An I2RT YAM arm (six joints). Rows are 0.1 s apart.
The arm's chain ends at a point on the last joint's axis. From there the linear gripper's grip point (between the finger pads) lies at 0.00 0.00 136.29 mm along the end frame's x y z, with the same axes.
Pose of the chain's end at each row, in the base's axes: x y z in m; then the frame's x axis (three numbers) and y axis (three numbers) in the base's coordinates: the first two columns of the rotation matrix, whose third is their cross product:
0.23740, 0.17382, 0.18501, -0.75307, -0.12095, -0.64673, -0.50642, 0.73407, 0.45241
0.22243, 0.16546, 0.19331, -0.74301, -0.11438, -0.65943, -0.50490, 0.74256, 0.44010
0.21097, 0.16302, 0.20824, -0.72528, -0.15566, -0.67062, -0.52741, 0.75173, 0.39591
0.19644, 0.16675, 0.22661, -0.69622, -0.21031, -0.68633, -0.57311, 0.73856, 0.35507
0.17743, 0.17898, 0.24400, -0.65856, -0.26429, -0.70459, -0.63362, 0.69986, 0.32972
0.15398, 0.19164, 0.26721, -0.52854, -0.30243, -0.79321, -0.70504, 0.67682, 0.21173
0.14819, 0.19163, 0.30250, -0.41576, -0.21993, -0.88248, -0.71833, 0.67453, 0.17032
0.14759, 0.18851, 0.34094, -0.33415, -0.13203, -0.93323, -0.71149, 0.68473, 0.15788
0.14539, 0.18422, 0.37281, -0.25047, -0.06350, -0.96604, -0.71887, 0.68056, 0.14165
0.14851, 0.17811, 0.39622, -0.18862, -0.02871, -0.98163, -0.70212, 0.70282, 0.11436
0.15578, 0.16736, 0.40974, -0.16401, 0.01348, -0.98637, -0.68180, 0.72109, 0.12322
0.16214, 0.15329, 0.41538, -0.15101, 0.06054, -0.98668, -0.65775, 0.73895, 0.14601
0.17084, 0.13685, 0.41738, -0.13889, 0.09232, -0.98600, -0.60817, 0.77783, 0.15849
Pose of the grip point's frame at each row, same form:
0.29465, 0.26489, 0.10132, -0.75307, -0.12095, -0.64673, -0.50642, 0.73407, 0.45241
0.28231, 0.25540, 0.11024, -0.74301, -0.11438, -0.65943, -0.50490, 0.74256, 0.44010
0.27128, 0.25036, 0.12274, -0.72528, -0.15566, -0.67062, -0.52741, 0.75173, 0.39591
0.25535, 0.25405, 0.14010, -0.69622, -0.21031, -0.68633, -0.57311, 0.73856, 0.35507
0.23276, 0.26942, 0.15836, -0.65856, -0.26429, -0.70459, -0.63362, 0.69986, 0.32972
0.21842, 0.28311, 0.18939, -0.52854, -0.30243, -0.79321, -0.70504, 0.67682, 0.21173
0.22421, 0.28768, 0.24275, -0.41576, -0.21993, -0.88248, -0.71833, 0.67453, 0.17032
0.23184, 0.28619, 0.29695, -0.33415, -0.13203, -0.93323, -0.71149, 0.68473, 0.15788
0.23377, 0.28370, 0.34336, -0.25047, -0.06350, -0.96604, -0.71887, 0.68056, 0.14165
0.24209, 0.27498, 0.37541, -0.18862, -0.02871, -0.98163, -0.70212, 0.70282, 0.11436
0.25294, 0.26177, 0.39487, -0.16401, 0.01348, -0.98637, -0.68180, 0.72109, 0.12322
0.26271, 0.24475, 0.40560, -0.15101, 0.06054, -0.98668, -0.65775, 0.73895, 0.14601
0.27736, 0.22158, 0.41031, -0.13889, 0.09232, -0.98600, -0.60817, 0.77783, 0.15849

